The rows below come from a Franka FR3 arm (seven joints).
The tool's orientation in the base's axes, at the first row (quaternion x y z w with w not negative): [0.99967 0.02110 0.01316 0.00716]
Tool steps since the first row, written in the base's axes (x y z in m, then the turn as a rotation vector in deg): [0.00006 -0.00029 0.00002 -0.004 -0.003 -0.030]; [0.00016 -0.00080 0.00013 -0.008 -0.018 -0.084]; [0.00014 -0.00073 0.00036 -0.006 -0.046 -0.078]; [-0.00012 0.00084 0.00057 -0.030 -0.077 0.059]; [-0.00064 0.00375 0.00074 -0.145 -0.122 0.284]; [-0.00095 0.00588 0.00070 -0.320 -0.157 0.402]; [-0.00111 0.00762 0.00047 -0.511 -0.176 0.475]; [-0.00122 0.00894 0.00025 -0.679 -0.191 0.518]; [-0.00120 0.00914 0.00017 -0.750 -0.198 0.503]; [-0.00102 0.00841 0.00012 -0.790 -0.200 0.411]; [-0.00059 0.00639 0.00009 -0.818 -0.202 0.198]
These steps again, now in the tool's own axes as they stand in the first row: [0.00005 0.00029 -0.00001 -0.005 0.002 0.030]; [0.00013 0.00081 -0.00011 -0.011 0.016 0.084]; [0.00012 0.00074 -0.00035 -0.010 0.045 0.078]; [-0.00007 -0.00084 -0.00058 -0.032 0.077 -0.059]; [-0.00046 -0.00376 -0.00081 -0.143 0.120 -0.286]; [-0.00068 -0.00590 -0.00081 -0.316 0.149 -0.408]; [-0.00077 -0.00765 -0.00060 -0.505 0.161 -0.486]; [-0.00083 -0.00898 -0.00041 -0.673 0.170 -0.533]; [-0.00081 -0.00918 -0.00033 -0.744 0.174 -0.520]; [-0.00066 -0.00844 -0.00026 -0.787 0.173 -0.429]; [-0.00032 -0.00641 -0.00019 -0.820 0.170 -0.217]
